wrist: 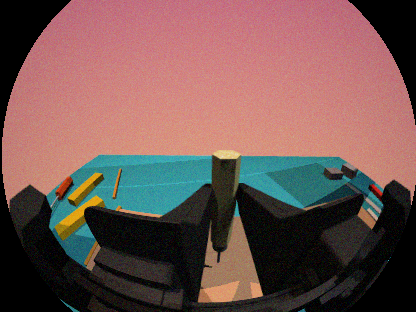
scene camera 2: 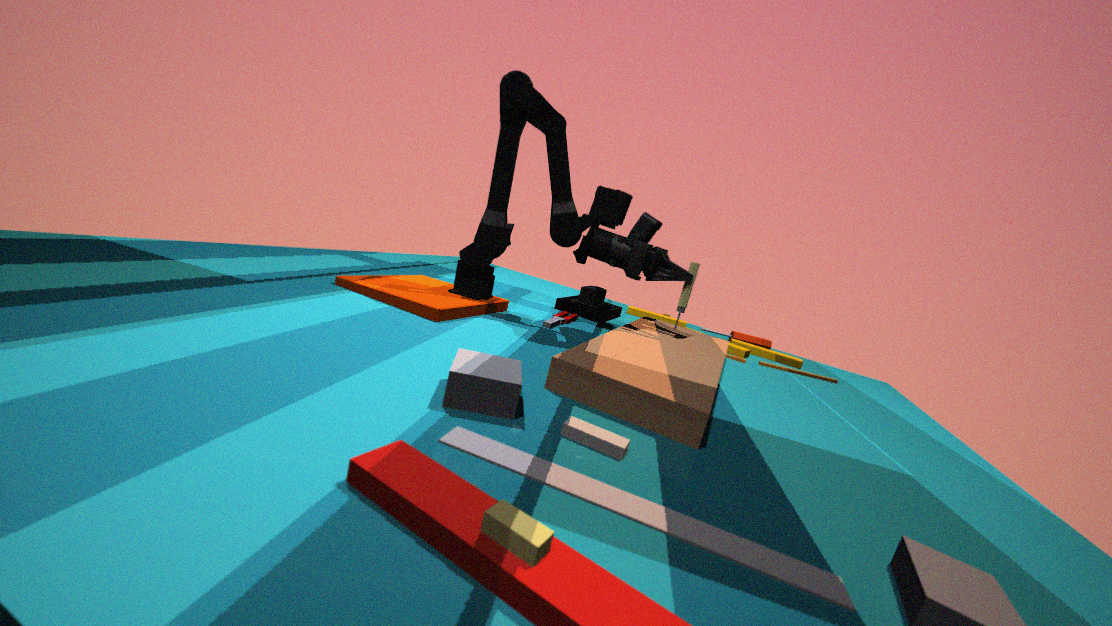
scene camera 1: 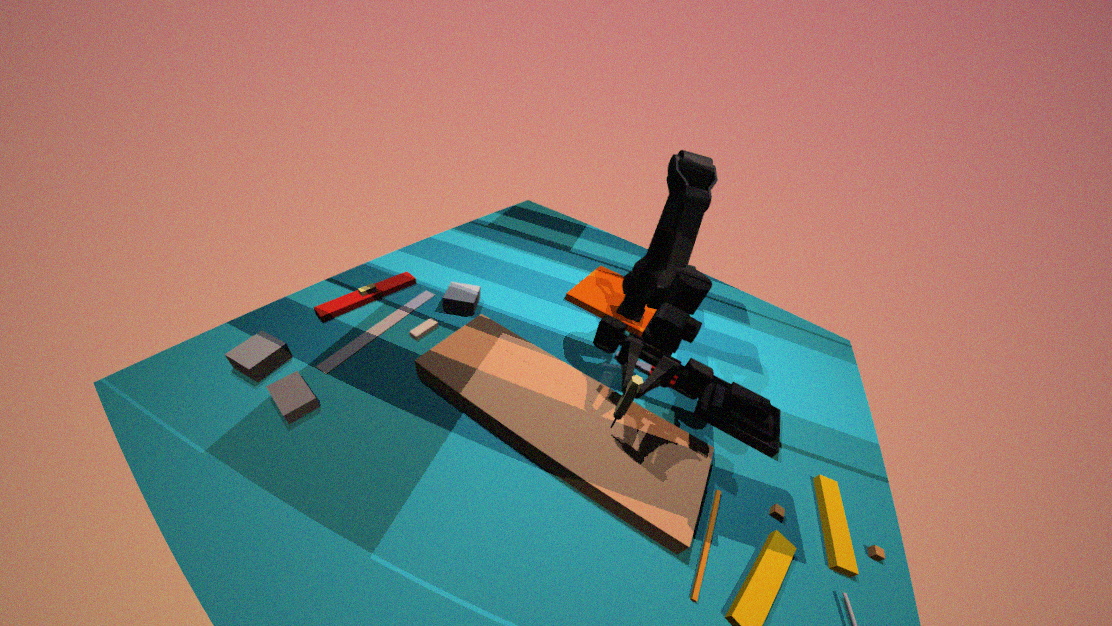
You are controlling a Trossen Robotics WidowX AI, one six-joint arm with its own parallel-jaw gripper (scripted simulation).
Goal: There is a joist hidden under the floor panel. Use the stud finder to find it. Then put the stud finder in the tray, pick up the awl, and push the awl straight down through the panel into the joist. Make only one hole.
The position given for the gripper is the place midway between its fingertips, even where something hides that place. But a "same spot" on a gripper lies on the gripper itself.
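Scene:
Scene camera 2 shows the gripper (693,278), which is visible in scene camera 1 and in the wrist view as well. On the gripper, (scene camera 1: 663,373) and (wrist: 160,216) are the same spot.

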